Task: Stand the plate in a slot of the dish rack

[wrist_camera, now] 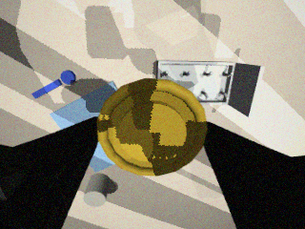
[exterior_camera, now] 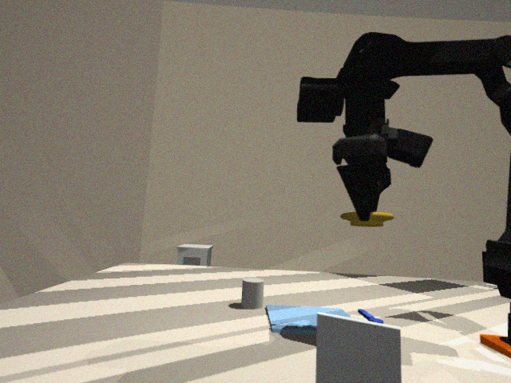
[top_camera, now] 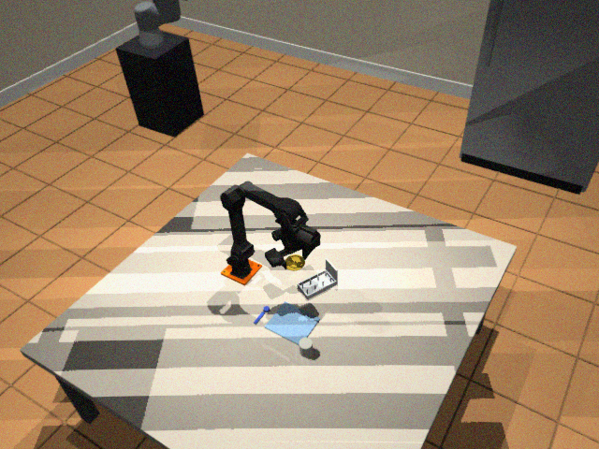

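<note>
My gripper tip is 15 cm above the grey dish rack, 8 cm to the right of it and 4 cm short of it. The rest, counted from my gripper tip: blue spoon: 17 cm below, 13 cm to the right, 7 cm behind; light blue cloth: 17 cm below, 11 cm to the right, 5 cm ahead; plate: 1 cm above.
</note>
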